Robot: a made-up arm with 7 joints.
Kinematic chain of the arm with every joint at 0, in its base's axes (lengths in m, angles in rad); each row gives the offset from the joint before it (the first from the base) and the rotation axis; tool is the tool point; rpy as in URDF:
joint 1: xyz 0 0 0.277 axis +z
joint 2: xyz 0 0 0 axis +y
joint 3: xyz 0 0 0.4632 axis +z
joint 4: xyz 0.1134 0 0 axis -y
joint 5: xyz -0.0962 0 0.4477 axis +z
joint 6: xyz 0 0 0 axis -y
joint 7: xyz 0.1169 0 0 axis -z
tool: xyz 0 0 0 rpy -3.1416 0 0
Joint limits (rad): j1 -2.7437..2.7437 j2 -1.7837..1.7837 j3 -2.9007..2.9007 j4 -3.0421..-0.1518 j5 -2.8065..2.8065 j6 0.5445..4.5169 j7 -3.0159..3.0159
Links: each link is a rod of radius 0.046 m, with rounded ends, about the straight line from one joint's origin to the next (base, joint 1, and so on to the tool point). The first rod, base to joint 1, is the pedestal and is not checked.
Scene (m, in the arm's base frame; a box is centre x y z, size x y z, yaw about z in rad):
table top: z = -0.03
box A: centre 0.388 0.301 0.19 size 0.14 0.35 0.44 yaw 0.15
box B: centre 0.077 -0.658 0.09 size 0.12 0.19 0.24 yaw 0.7
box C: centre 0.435 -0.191 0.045 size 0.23 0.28 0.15 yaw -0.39
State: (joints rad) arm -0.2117 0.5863 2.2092 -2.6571 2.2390 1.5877 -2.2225
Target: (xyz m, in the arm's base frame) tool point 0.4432 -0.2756 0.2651
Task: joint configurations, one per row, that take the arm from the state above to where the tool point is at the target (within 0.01 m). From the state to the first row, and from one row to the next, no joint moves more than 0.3 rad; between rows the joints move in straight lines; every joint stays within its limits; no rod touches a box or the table.
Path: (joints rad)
1: -0.2147 0.5768 1.9808 -2.3995 2.0924 1.7534 -2.0847
2: -0.2177 0.5672 1.7524 -2.1420 1.9459 1.9191 -1.9468
3: -0.2207 0.5577 1.5240 -1.8844 1.7993 2.0849 -1.8090
4: -0.2237 0.5481 1.2956 -1.6268 1.6527 2.2506 -1.6712
5: -0.2266 0.5386 1.0671 -1.3692 1.5062 2.4163 -1.5333
6: -0.2296 0.5290 0.8387 -1.1117 1.3596 2.5820 -1.3955
7: -0.4915 0.4780 0.8797 -1.3864 1.5271 2.4336 -1.5609
8: -0.7533 0.4269 0.9206 -1.6611 1.6947 2.2851 -1.7263
9: -1.0152 0.3758 0.9615 -1.9358 1.8622 2.1367 -1.8917
10: -1.2770 0.3247 1.0024 -2.2106 2.0298 1.9883 -2.0571
11: -1.5389 0.2737 1.0433 -2.4853 2.1973 1.8398 -2.2225

